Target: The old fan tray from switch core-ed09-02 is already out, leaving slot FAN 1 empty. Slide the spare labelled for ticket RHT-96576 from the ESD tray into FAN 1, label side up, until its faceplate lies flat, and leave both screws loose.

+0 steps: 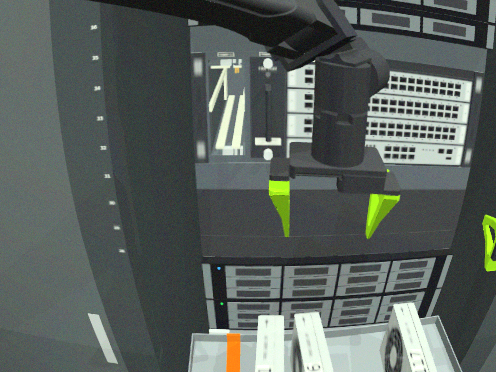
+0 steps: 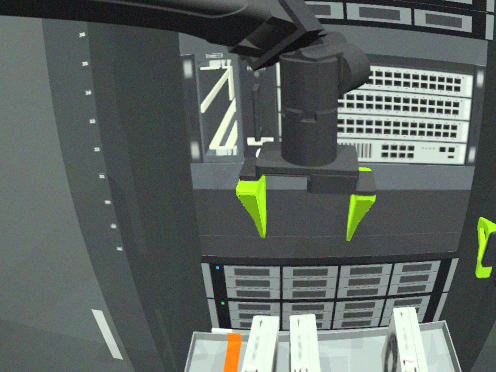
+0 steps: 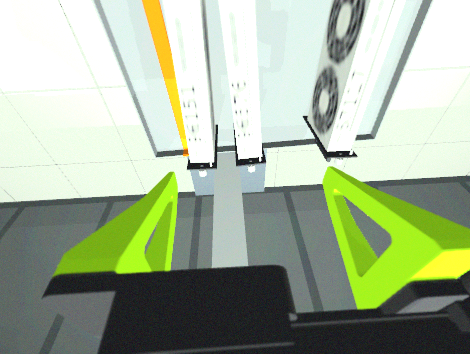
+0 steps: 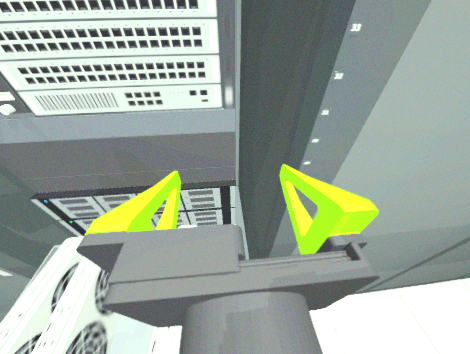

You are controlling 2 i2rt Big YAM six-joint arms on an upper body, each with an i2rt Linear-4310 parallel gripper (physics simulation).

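Three white spares stand on edge in the ESD tray (image 1: 357,350) (image 2: 350,356) (image 3: 285,100), labels up. The middle spare (image 1: 312,345) (image 2: 303,345) (image 3: 242,85) has a blurred label that seems to read 96576. The left spare (image 1: 270,345) (image 2: 261,345) (image 3: 189,85) seems to end in 151, the right spare (image 1: 411,335) (image 2: 407,335) (image 3: 362,75) in 17. Slot FAN 1 (image 1: 229,120) (image 2: 217,107) is open, pale strips inside. My left gripper (image 1: 327,237) (image 2: 306,238) (image 3: 251,176) is open and empty, above the tray, before the rack. My right gripper (image 4: 230,173) is open and empty.
A fitted fan tray (image 1: 259,110) with a handle sits right of FAN 1. White port modules (image 1: 420,110) (image 2: 410,107) (image 4: 120,72) lie farther right, partly behind my left arm. An orange strip (image 1: 233,350) (image 2: 232,350) (image 3: 165,65) lies at the tray's left side.
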